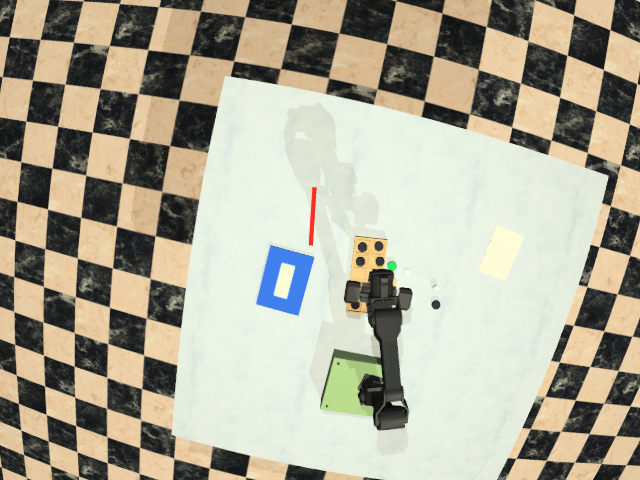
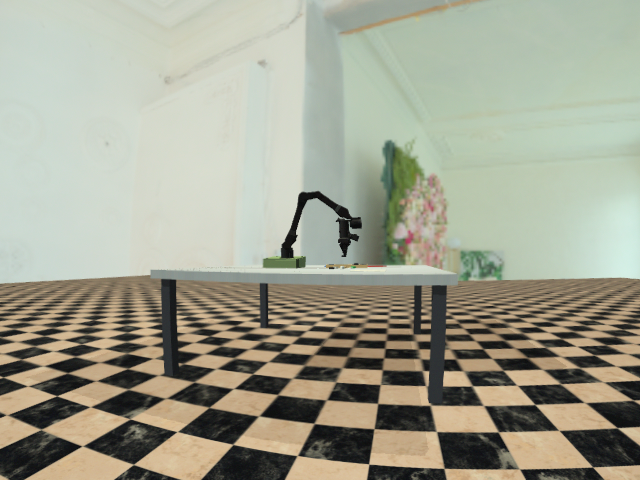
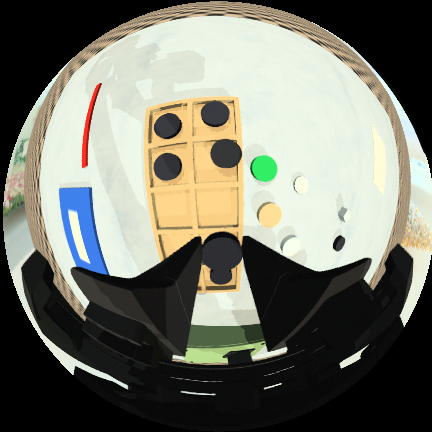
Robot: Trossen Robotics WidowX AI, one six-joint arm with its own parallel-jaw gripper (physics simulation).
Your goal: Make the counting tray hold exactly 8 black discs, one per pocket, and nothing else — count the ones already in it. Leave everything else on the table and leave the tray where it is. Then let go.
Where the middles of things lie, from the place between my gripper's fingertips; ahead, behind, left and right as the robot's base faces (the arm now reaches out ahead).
Right now my hand is 60 mm above the tan counting tray [image 1: 358,273] and 30 mm to the right of it.
